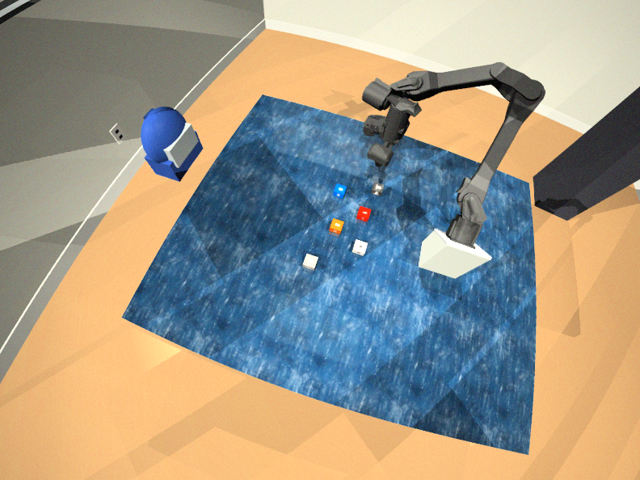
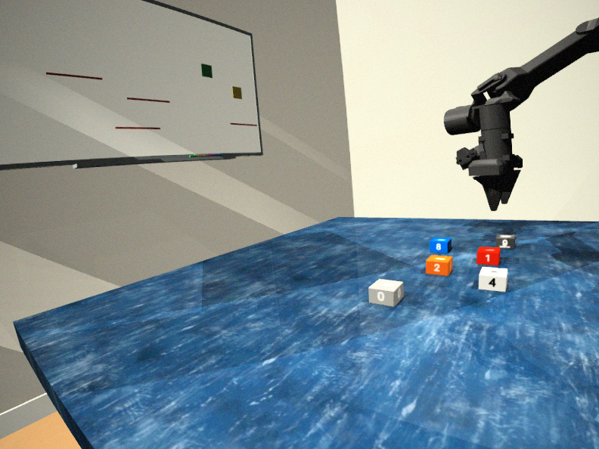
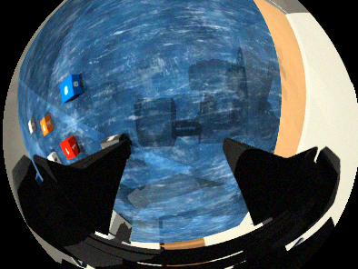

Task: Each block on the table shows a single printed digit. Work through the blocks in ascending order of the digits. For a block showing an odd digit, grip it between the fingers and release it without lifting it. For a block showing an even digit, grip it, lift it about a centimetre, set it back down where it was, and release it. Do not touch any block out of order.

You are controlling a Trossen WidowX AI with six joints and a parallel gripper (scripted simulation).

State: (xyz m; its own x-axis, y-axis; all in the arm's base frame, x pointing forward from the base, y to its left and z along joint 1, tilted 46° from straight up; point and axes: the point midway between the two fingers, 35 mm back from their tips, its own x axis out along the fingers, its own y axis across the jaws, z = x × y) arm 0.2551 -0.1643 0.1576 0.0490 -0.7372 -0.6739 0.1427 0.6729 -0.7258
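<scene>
The grey block marked 0 is 380 mm to the left of my gripper tip, 80 mm ahead of it and 50 mm below it. Round my gripper tip: red block (190 mm to the left, 50 mm below, 10 mm behind); then dark grey block (80 mm to the left, 50 mm below, 20 mm behind); then blue block (140 mm to the left, 90 mm ahead, 50 mm below).
</scene>
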